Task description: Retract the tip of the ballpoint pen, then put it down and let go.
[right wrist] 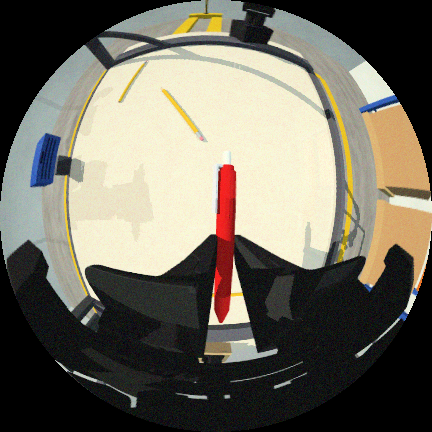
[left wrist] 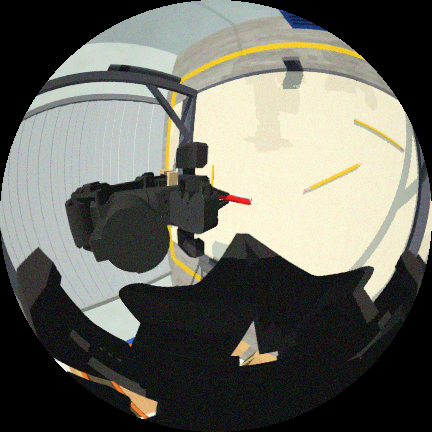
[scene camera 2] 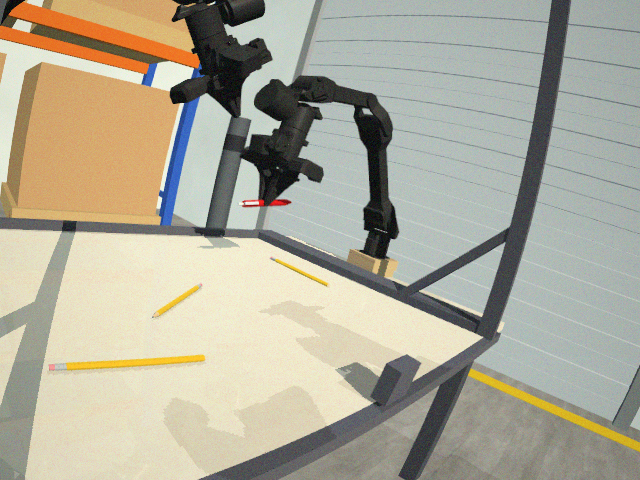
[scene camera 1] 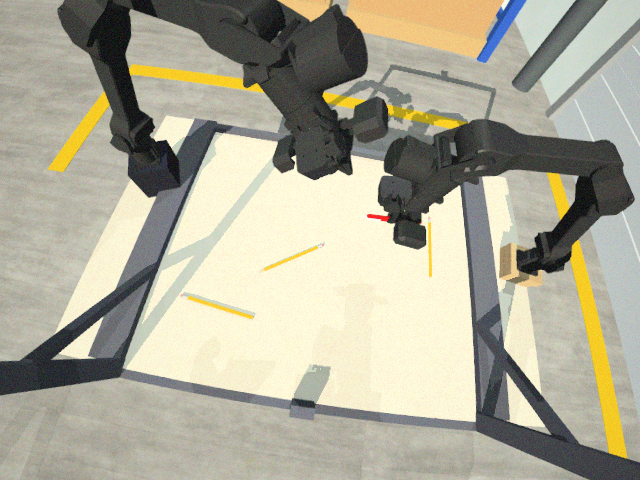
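A red ballpoint pen with a white clip and push button is held level, high above the cream table. My right gripper is shut on the pen's lower barrel. The button end sticks out free of the fingers. The pointed end shows behind the fingers in the right wrist view; I cannot tell whether the tip is out. My left gripper is shut and empty, up and away from the pen, apart from it.
Three yellow pencils lie on the table. A dark block sits at the front edge. Grey frame rails border the table. A wooden block is under the right arm's base.
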